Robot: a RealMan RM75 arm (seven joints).
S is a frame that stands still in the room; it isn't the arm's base.
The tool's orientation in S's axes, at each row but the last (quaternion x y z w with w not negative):
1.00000, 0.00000, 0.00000, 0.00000
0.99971, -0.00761, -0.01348, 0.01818
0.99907, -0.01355, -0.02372, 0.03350
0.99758, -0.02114, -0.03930, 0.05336
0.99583, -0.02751, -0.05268, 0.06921
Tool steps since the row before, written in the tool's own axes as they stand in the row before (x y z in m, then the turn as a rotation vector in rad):
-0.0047, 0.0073, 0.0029, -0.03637, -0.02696, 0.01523
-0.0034, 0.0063, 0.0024, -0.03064, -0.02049, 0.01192
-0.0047, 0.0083, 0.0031, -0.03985, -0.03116, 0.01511
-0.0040, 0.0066, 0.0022, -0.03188, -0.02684, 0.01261
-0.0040, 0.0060, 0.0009, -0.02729, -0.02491, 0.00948
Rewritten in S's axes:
-0.0047, -0.0073, -0.0029, -0.03637, 0.02696, -0.01523
-0.0036, -0.0063, -0.0021, -0.03065, 0.02052, -0.01184
-0.0051, -0.0083, -0.0023, -0.03973, 0.03122, -0.01531
-0.0044, -0.0066, -0.0012, -0.03175, 0.02682, -0.01297
-0.0044, -0.0058, 0.0004, -0.02694, 0.02505, -0.01008

